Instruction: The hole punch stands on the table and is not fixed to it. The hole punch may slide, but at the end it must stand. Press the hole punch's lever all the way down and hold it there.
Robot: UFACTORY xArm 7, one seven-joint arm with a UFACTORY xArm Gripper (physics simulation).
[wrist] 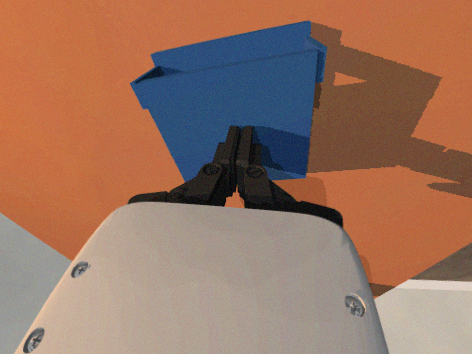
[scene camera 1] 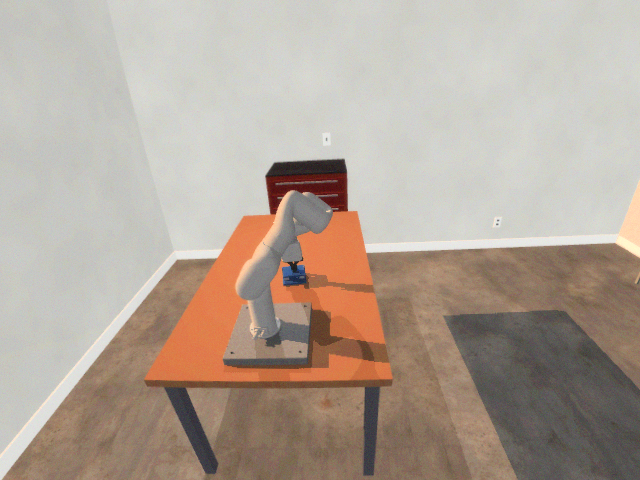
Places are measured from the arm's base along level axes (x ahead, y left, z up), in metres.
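Pixels of known places: gripper, fingertip midpoint: (wrist: 242, 142) (scene camera 1: 294, 270); arm's base, origin of the base link: (scene camera 1: 265, 327).
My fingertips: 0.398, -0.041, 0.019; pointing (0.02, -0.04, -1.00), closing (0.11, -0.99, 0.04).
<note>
Ahead of a thing's pixels: the offset from my fingertips to its top centre, as dx, dy, dz. Level surfaces: height alone.
The blue hole punch {+0.008, +0.008, +0.000} (scene camera 1: 294, 279) (wrist: 235, 95) stands upright on the orange table {dz -0.056} (scene camera 1: 336, 248) (wrist: 60, 100), in front of the arm's base. Its broad blue lever {+0.003, +0.007, +0.000} (wrist: 200, 105) faces up in the wrist view and covers most of the body below. My gripper (scene camera 1: 294, 269) (wrist: 242, 142) is shut, with nothing between its fingers. The fingertips are over the lever, toward the end of it nearer the gripper body, and seem to touch its top. The gap under the lever is hidden in the wrist view, so I cannot tell how far down the lever is.
The arm's grey base plate (scene camera 1: 268, 348) stands on the near part of the table. A red drawer cabinet (scene camera 1: 307, 187) stands behind the table's far edge. Shadows of the arm and the punch fall to the right across the table.
</note>
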